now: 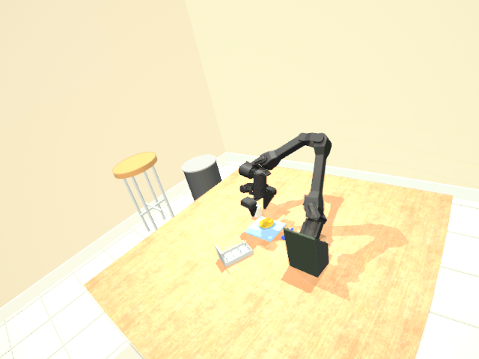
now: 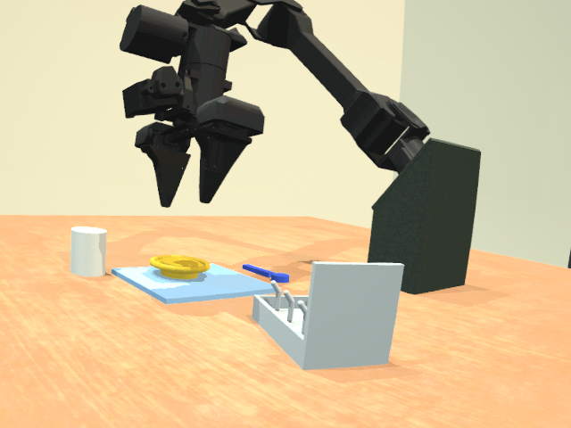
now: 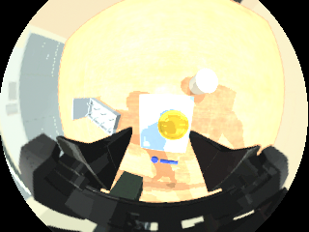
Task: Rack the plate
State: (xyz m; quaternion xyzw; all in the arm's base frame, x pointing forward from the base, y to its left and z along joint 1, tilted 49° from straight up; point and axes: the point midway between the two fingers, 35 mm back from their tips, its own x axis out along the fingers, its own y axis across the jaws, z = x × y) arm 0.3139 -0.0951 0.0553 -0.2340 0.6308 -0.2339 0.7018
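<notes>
Now: the yellow plate 10 mm behind my gripper tip, 20 mm to the right of it and 70 mm below it. Also, from my gripper tip: blue spoon 140 mm behind, 80 mm below; white cup 80 mm ahead, 70 mm to the right, 60 mm below; light blue mat 20 mm behind, 90 mm below.
</notes>
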